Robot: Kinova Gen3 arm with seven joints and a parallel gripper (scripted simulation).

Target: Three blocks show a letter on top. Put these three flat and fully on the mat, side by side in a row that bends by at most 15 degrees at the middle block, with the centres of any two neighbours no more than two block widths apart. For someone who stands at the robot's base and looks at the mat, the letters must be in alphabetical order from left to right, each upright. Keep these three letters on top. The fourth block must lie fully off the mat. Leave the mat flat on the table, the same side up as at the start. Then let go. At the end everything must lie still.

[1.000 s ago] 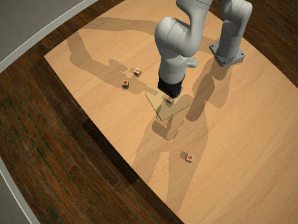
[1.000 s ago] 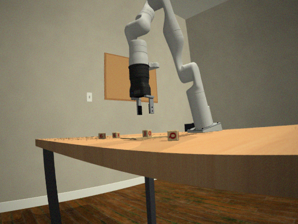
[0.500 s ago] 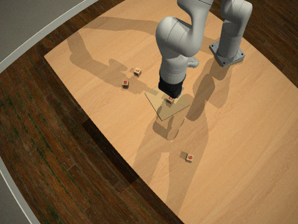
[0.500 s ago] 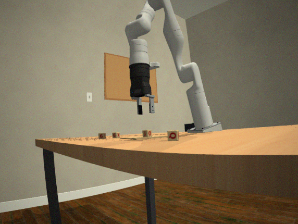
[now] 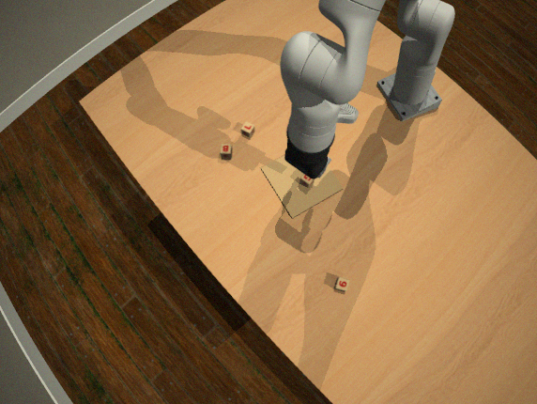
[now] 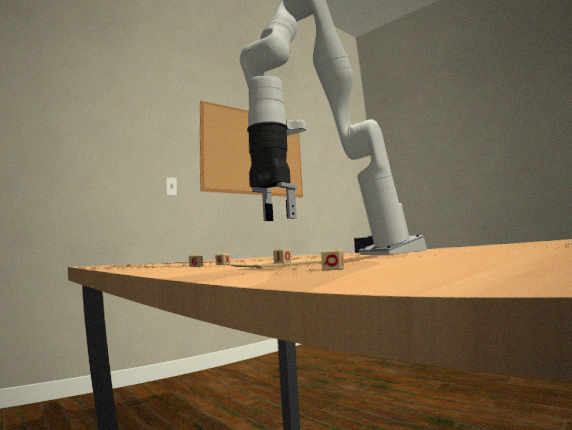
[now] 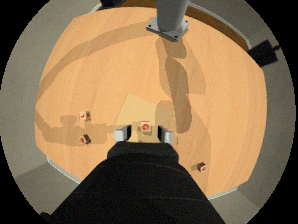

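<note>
Right now the tan mat is 1 cm to the right of my hand and 10 cm below it. From my hand the other things lie so: block marked B (12 cm ahead, 16 cm to the right, 9 cm below).
</note>
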